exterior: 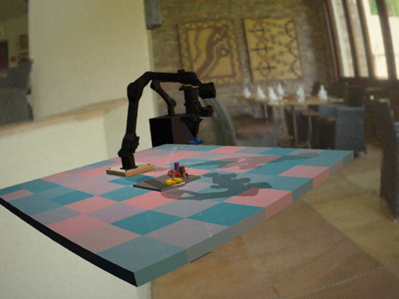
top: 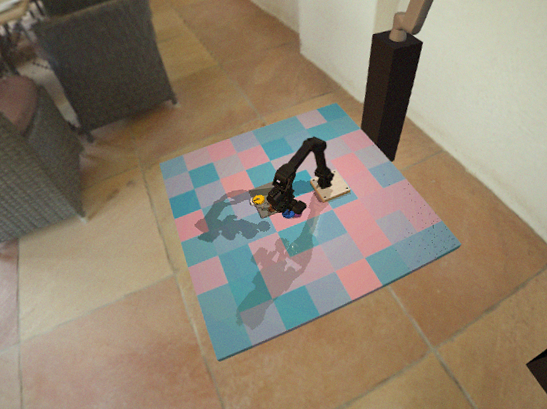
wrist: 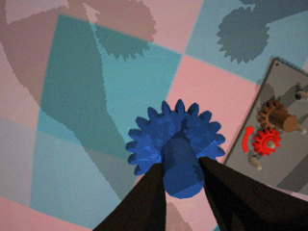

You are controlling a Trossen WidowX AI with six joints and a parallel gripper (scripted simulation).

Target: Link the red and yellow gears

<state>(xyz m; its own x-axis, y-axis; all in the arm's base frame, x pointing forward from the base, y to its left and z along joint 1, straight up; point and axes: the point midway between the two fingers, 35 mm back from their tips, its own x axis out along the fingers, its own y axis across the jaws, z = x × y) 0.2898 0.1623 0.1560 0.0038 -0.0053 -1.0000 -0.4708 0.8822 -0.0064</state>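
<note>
Right now my gripper tip is 23 cm to the left of the yellow gear, 13 cm above it and 8 cm short of it. Also, from my gripper tip: purple gear 13 cm below, 7 cm behind, 6 cm to the right; blue gear 1 cm below; red gear 15 cm to the right, 13 cm below, 1 cm ahead.
</note>
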